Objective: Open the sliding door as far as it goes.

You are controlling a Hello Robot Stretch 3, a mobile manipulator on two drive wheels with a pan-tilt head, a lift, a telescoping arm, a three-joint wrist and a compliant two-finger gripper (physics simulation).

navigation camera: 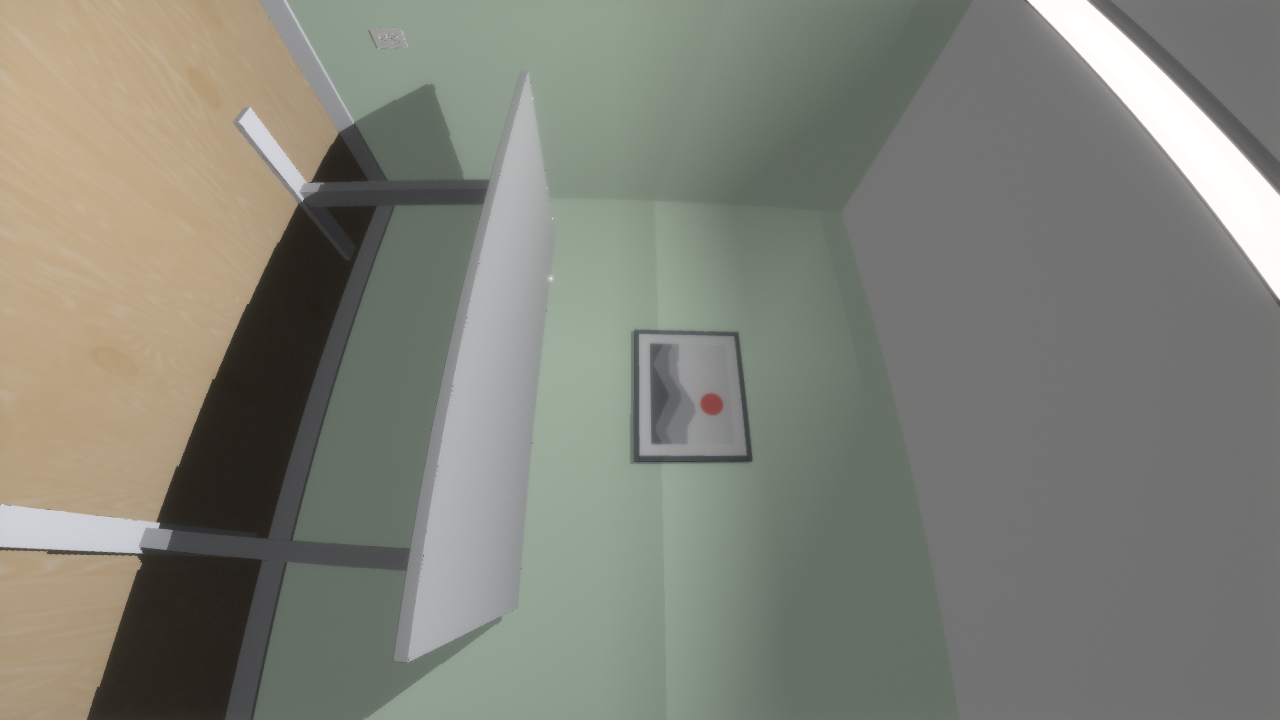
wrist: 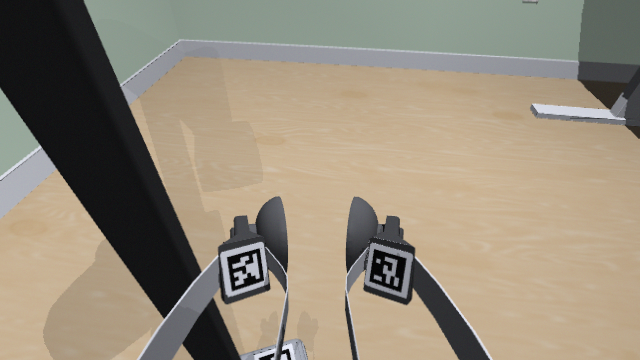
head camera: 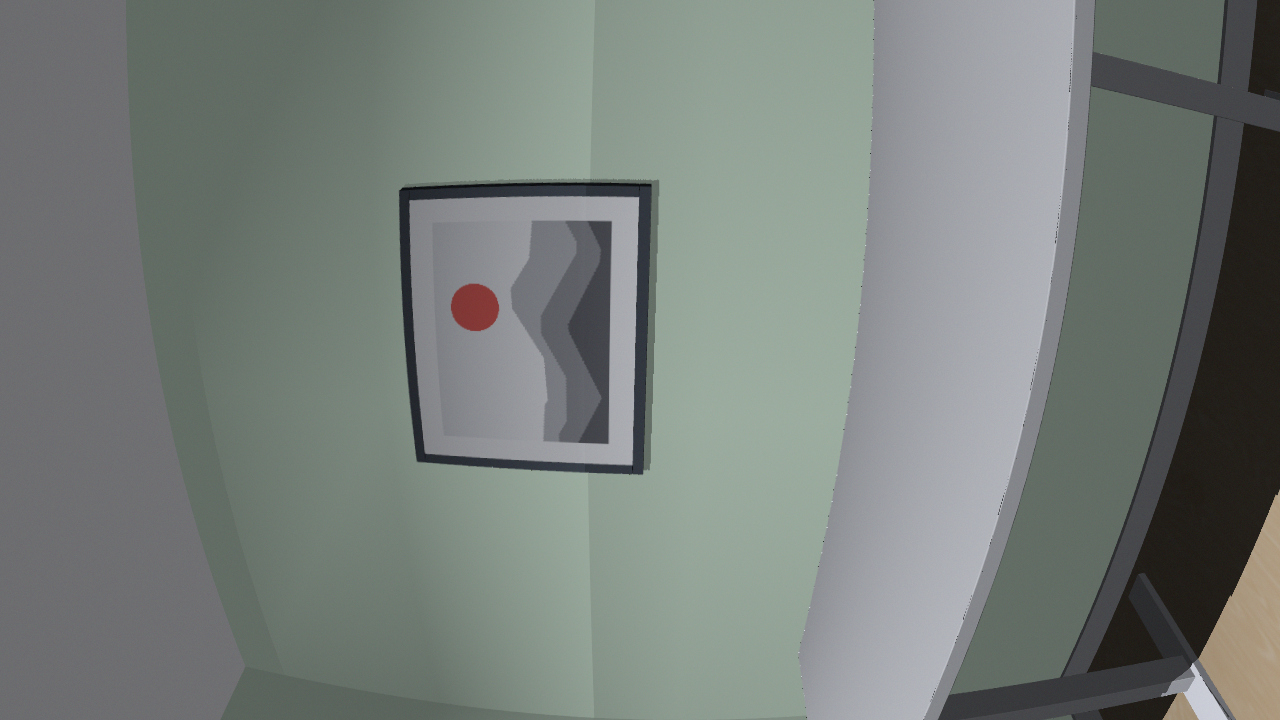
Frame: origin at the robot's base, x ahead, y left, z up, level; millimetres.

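Seen in the pictures: gripper, fingertip midpoint: (wrist: 317,222).
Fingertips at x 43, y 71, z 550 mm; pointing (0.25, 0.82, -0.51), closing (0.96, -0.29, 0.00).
A point is followed by its place in that frame.
My gripper (wrist: 317,222) {x 43, y 71, z 550 mm} shows in the wrist view, low in the middle. Its two dark rounded fingertips stand apart above the wooden floor, with no object between them. The sliding door does not show clearly in the head view, the navigation view or the wrist view.
A black post (wrist: 115,165) slants close along the gripper's left side. A white table (head camera: 966,268) {x 1013, y -128, z 950 mm} (navigation camera: 483,376) {x 989, y 18, z 950 mm} with grey legs stands by the green wall (head camera: 733,268) {x 1632, y -176, z 1175 mm} (navigation camera: 590,402) {x 1666, y -100, z 1150 mm}; one table foot (wrist: 575,113) shows at right in the wrist view. A framed picture (head camera: 474,307) {x 1642, y -99, z 1625 mm} (navigation camera: 711,404) {x 1642, y -100, z 1623 mm} hangs above the table.
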